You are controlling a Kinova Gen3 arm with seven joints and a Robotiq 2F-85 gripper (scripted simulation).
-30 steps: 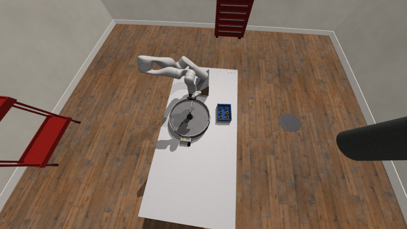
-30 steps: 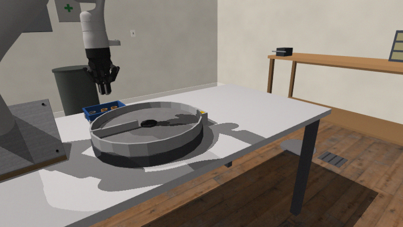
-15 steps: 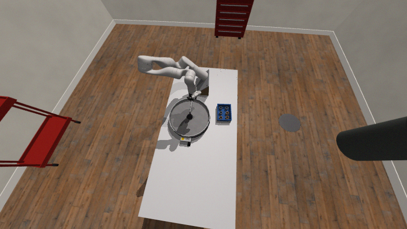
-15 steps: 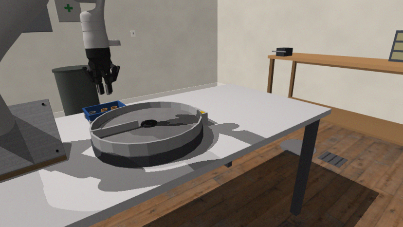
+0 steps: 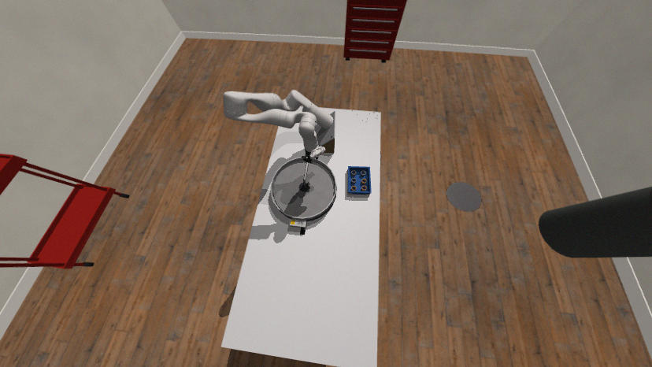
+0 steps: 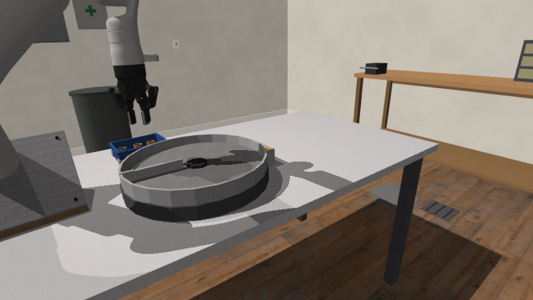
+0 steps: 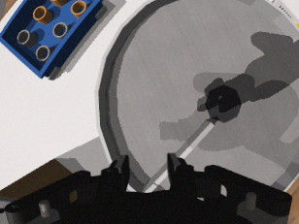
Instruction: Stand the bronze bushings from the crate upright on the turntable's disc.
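The blue crate lies 7 cm ahead of my hand, 29 cm to the left of it and 18 cm below it. The rest, counted from my hand: grey turntable: 12 cm ahead, 7 cm to the right, 15 cm below.
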